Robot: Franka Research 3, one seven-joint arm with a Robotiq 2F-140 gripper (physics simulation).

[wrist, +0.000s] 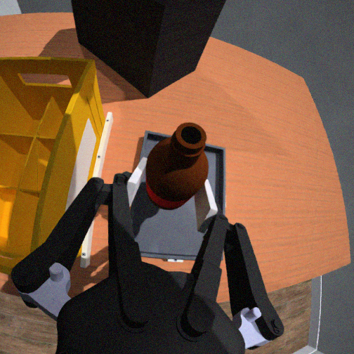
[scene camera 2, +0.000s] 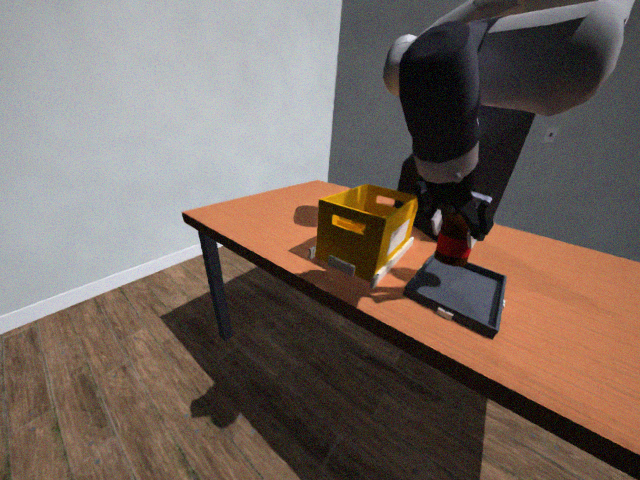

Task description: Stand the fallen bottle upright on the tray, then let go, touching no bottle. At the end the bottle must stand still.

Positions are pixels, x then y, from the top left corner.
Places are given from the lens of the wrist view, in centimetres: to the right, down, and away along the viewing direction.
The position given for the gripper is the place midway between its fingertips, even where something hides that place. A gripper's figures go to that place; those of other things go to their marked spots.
gripper [wrist: 172, 178]: -1, 0, 22
brown bottle [wrist: 176, 167]: 0, -1, 16
white rail [wrist: 98, 166]: -15, -2, 30
The marked spots on the white rail and the brown bottle are 20 cm apart.
